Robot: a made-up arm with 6 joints. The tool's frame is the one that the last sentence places.
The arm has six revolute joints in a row. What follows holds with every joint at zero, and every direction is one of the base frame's. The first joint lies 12.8 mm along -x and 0.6 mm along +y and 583.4 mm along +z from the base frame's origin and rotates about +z. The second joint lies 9.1 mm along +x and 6.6 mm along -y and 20.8 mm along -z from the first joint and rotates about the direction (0.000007, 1, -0.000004). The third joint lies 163.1 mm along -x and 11.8 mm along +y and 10.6 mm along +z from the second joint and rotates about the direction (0.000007, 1, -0.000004). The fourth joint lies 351.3 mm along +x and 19.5 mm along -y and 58.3 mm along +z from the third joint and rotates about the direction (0.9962, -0.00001, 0.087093). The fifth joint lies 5.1 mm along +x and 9.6 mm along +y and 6.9 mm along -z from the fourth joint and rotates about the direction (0.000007, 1, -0.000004). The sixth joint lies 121.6 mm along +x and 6.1 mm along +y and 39.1 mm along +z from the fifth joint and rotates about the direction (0.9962, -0.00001, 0.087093). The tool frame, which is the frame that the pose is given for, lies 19.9 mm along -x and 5.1 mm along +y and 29.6 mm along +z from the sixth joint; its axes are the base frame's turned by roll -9.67, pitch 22.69 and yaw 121.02 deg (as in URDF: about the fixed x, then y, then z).
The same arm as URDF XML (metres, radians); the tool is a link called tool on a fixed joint. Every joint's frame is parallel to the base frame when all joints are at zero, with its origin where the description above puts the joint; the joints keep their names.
<robot name="arm">
<link name="base"/>
<link name="link1"/>
<link name="link2"/>
<link name="link3"/>
<link name="link4"/>
<link name="link5"/>
<link name="link6"/>
<link name="tool"/>
<joint name="joint 1" type="continuous"><parent link="base"/><child link="link1"/><origin xyz="-0.0128 0.0006 0.5834" rpy="0 0 0"/><axis xyz="0 0 1"/></joint>
<joint name="joint 2" type="continuous"><parent link="link1"/><child link="link2"/><origin xyz="0.0091 -0.0066 -0.0208" rpy="0 0 0"/><axis xyz="0 1 0"/></joint>
<joint name="joint 3" type="continuous"><parent link="link2"/><child link="link3"/><origin xyz="-0.1631 0.0118 0.0106" rpy="0 0 0"/><axis xyz="0 1 0"/></joint>
<joint name="joint 4" type="continuous"><parent link="link3"/><child link="link4"/><origin xyz="0.3513 -0.0195 0.0583" rpy="0 0 0"/><axis xyz="0.9962 0 0.0871"/></joint>
<joint name="joint 5" type="continuous"><parent link="link4"/><child link="link5"/><origin xyz="0.0051 0.0096 -0.0069" rpy="0 0 0"/><axis xyz="0 1 0"/></joint>
<joint name="joint 6" type="continuous"><parent link="link5"/><child link="link6"/><origin xyz="0.1216 0.0061 0.0391" rpy="0 0 0"/><axis xyz="0.9962 0 0.0871"/></joint>
<joint name="tool_fixed" type="fixed"><parent link="link6"/><child link="tool"/><origin xyz="-0.0199 0.0051 0.0296" rpy="-0.1688 0.396 2.1122"/></joint>
</robot>

